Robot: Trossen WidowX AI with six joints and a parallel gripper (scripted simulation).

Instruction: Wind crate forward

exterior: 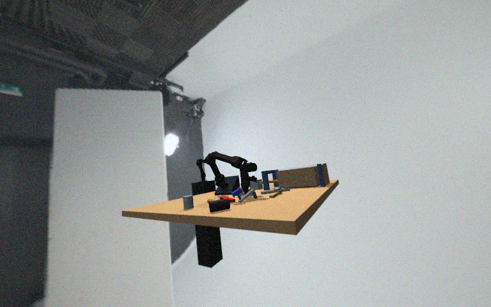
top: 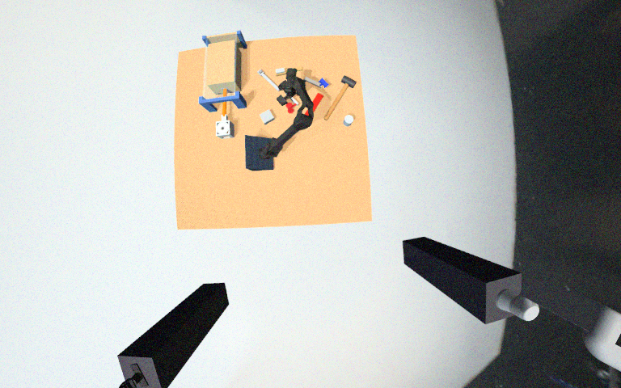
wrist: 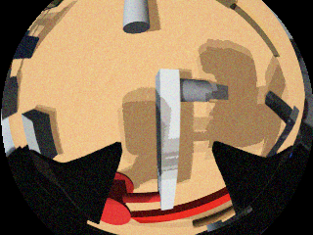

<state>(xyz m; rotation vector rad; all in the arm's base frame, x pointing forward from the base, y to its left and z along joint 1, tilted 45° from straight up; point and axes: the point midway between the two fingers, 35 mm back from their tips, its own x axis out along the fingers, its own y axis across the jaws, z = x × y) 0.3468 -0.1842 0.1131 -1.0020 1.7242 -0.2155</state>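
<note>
My gripper tip is now 2 cm past the winch handle and 1 cm below it. Also, from my gripper tip: red bar (12 cm to the right, 9 cm behind); then blue-tipped tool (16 cm to the right, 8 cm ahead, 2 cm above); then red knob (6 cm behind, 2 cm above, 1 cm to the left).
</note>
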